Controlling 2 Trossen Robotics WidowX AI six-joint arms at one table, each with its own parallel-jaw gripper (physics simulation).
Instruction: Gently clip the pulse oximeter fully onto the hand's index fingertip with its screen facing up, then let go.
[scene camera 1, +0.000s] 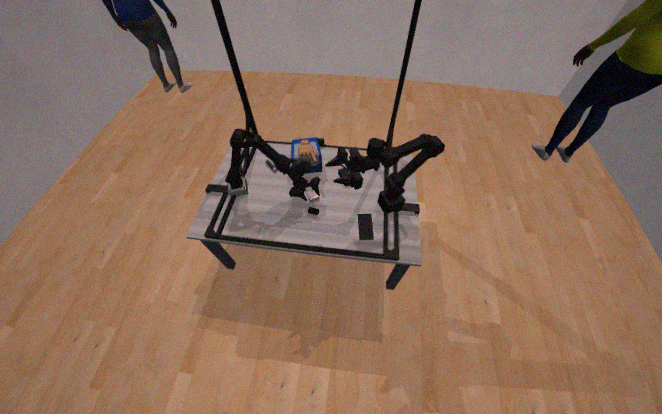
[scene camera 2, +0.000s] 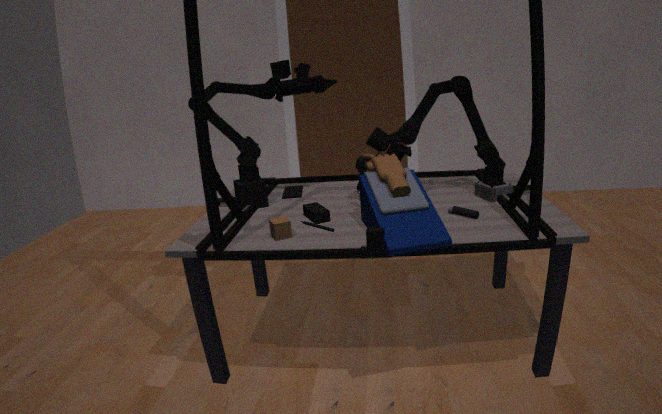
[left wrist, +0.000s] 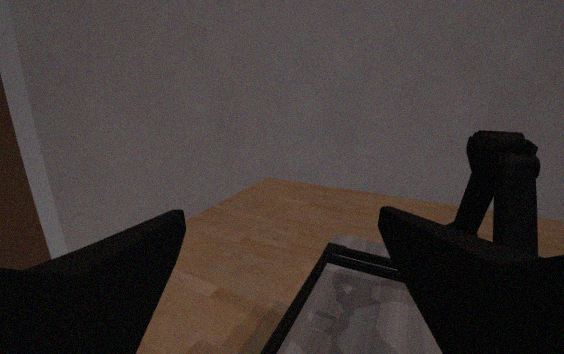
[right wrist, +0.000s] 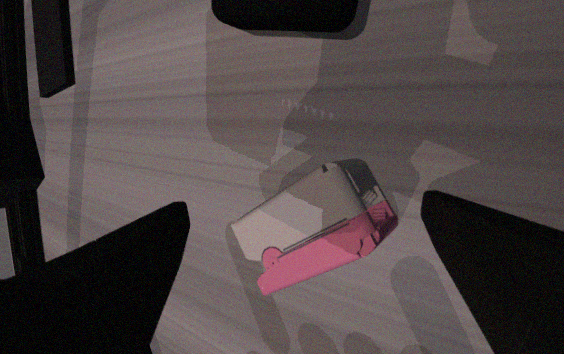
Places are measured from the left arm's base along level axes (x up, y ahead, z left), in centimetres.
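Pixels of known places: left gripper, fingertip midpoint: (scene camera 1: 329, 173) (scene camera 2: 331, 81) (left wrist: 283, 218); right gripper, fingertip midpoint: (scene camera 1: 313, 198) (right wrist: 305, 208); left arm's base, origin of the base link: (scene camera 1: 392, 195) (scene camera 2: 249, 180); right arm's base, origin of the base link: (scene camera 1: 236, 184) (scene camera 2: 493, 183).
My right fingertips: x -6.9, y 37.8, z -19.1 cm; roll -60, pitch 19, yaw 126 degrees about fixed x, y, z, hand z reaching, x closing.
Note:
Ahead of a thing's pixels: the offset from my right fingertips to its middle. "spot": to the spot under its first point.
The white and pink pulse oximeter @(dz -0.8, dx -1.0, dy -0.7 cm) (scene camera 1: 312, 195) (right wrist: 305, 220) lies on the table, angled between the right fingers as seen in the right wrist view. My right gripper (scene camera 1: 309, 193) (right wrist: 305, 208) is open around or just above it, with gaps on both sides; in scene camera 2 it is largely hidden behind the hand. The tan hand (scene camera 1: 306, 149) (scene camera 2: 391, 171) rests palm down on a grey pad @(spot: dz -37.1, dx +6.4, dy -5.9 cm) (scene camera 2: 411, 203) on a blue sloped stand (scene camera 2: 415, 233). Its index fingertip is too small to make out clearly. My left gripper (scene camera 1: 331, 172) (scene camera 2: 334, 82) (left wrist: 283, 218) is open and empty, high above the table.
A small black block @(dz +7.8, dx -0.9, dy +2.5 cm) (scene camera 1: 313, 211) (right wrist: 287, 12) lies near the oximeter. A flat black slab @(dz +25.9, dx -2.2, dy -19.7 cm) (scene camera 1: 365, 226) (scene camera 2: 292, 191), a dark box @(dz -8.1, dx -0.8, dy -23.0 cm) (scene camera 2: 316, 212), a wooden cube @(dz -17.5, dx -0.1, dy -37.7 cm) (scene camera 2: 280, 228), a pen @(dz -16.0, dx -2.1, dy -26.2 cm) (scene camera 2: 318, 226) and a dark cylinder @(dz -33.8, dx -1.2, dy +15.6 cm) (scene camera 1: 271, 166) (scene camera 2: 464, 212) lie on the table.

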